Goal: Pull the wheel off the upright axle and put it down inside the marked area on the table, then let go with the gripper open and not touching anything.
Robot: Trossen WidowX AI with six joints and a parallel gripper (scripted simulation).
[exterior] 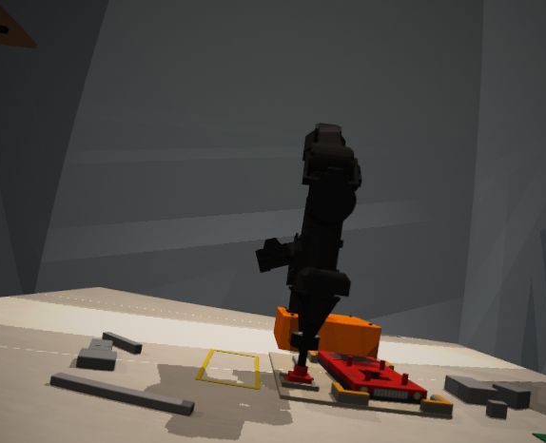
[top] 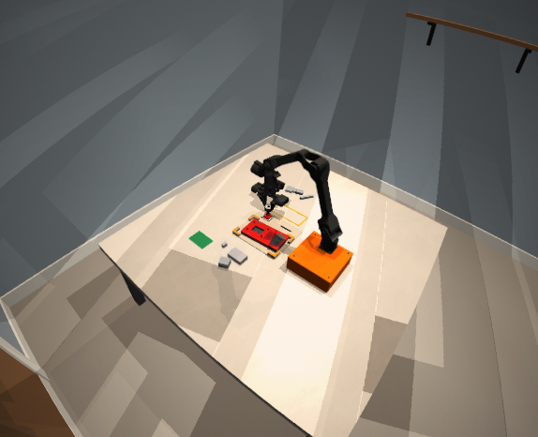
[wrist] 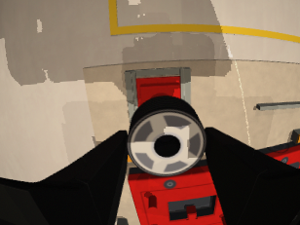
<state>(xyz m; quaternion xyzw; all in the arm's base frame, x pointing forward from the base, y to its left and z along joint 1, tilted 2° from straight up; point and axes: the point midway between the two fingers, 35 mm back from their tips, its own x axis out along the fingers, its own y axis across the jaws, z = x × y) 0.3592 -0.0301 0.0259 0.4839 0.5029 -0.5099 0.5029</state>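
My gripper tip is 3 cm above the black axle. Round my gripper tip: long grey bar (20 cm to the right, 15 cm ahead, 6 cm below); wheel (right at my gripper tip); green patch (33 cm to the left, 13 cm ahead, 6 cm below).
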